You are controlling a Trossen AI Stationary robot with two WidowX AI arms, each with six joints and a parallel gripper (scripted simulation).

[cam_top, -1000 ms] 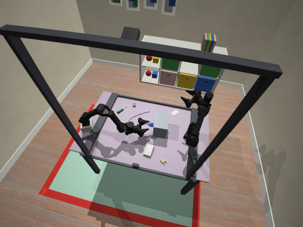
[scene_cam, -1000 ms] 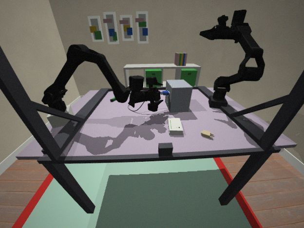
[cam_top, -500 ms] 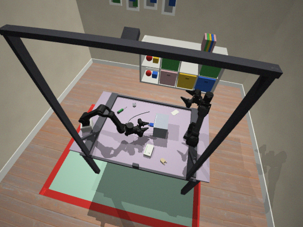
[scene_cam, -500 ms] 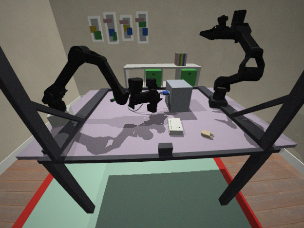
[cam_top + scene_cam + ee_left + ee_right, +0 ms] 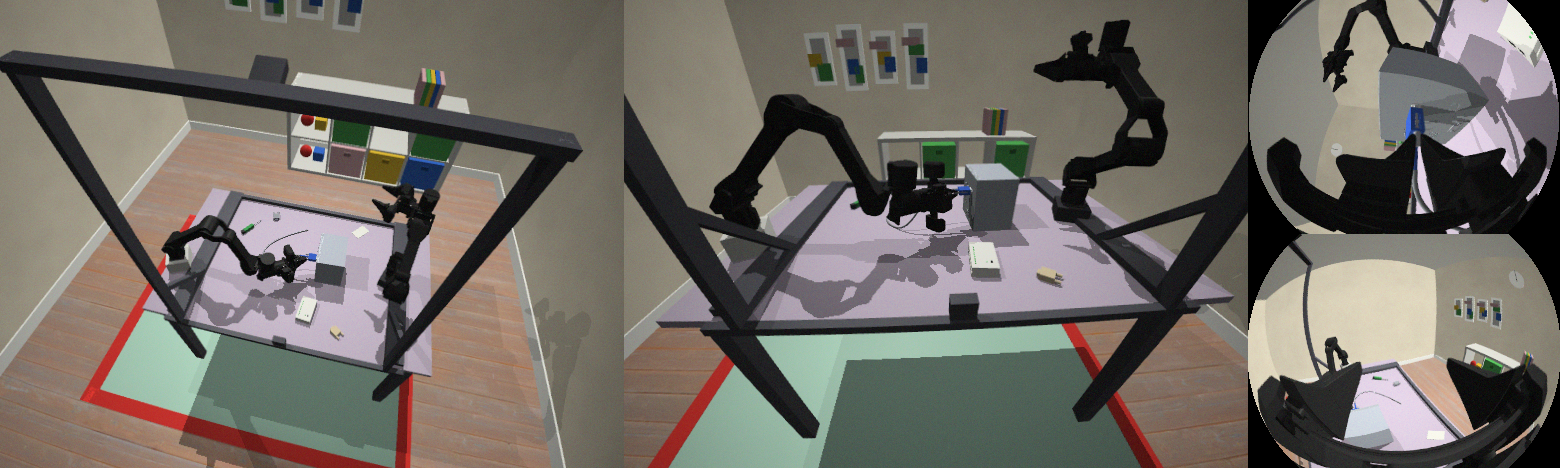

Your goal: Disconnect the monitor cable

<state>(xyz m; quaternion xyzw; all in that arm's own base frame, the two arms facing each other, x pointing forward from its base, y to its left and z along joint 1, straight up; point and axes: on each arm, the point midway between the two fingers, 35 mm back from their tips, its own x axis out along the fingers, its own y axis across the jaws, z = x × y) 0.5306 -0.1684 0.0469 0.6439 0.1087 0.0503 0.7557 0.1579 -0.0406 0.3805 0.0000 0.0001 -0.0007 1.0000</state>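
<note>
My left gripper is now 5 cm to the left of the blue plug and 3 cm short of it. Also, from my left hand: back panel: 8 cm to the right, 5 cm ahead, 3 cm below; then grey box: 14 cm to the right, 5 cm ahead, 3 cm below; then white device: 17 cm behind, 10 cm below, 5 cm to the right.
</note>
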